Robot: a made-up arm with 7 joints.
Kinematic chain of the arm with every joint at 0, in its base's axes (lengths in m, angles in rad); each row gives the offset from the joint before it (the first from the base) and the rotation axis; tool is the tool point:
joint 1: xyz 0 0 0.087 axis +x
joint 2: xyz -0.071 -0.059 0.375 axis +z
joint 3: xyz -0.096 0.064 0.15 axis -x
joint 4: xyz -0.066 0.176 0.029 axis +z
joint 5: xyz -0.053 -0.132 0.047 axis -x
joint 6: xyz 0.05 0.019 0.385 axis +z
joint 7: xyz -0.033 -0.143 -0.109 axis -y
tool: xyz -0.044 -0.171 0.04
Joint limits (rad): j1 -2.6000..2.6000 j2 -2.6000..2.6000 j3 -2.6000..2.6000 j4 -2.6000..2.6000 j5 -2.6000..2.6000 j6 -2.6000..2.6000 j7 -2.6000..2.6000
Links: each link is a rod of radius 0.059 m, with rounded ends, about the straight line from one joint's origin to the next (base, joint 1, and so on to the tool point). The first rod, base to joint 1, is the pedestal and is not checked.
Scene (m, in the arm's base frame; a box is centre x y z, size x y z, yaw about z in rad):
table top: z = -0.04
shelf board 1: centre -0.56 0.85 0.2 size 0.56 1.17 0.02 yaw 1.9
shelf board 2: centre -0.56 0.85 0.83 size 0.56 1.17 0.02 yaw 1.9
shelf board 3: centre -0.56 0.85 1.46 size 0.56 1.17 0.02 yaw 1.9
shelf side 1: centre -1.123 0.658 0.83 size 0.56 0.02 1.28 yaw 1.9
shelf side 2: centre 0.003 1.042 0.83 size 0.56 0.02 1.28 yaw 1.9
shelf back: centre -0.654 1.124 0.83 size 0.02 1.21 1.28 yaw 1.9
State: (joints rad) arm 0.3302 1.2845 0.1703 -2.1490 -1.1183 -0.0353 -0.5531
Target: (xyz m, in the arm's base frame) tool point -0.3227 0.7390 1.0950
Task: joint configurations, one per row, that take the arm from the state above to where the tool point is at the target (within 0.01 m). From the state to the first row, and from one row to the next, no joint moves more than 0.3 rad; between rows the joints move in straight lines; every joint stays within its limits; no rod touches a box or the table.
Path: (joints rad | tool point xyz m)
1: 0.0661 1.2580 -0.0972 -2.2618 -0.9213 -0.2133 -0.5257 | -0.8814 -0.3861 0.7050
2: -0.1980 1.2316 -0.3646 -2.3745 -0.7244 -0.3912 -0.4982 | -0.8183 -0.0491 1.0318
3: -0.4622 1.2051 -0.6321 -2.4872 -0.5274 -0.5692 -0.4708 | -0.6156 0.3690 1.1765
4: -0.7263 1.1786 -0.8995 -2.6000 -0.3305 -0.7472 -0.4434 | -0.3227 0.7390 1.0950

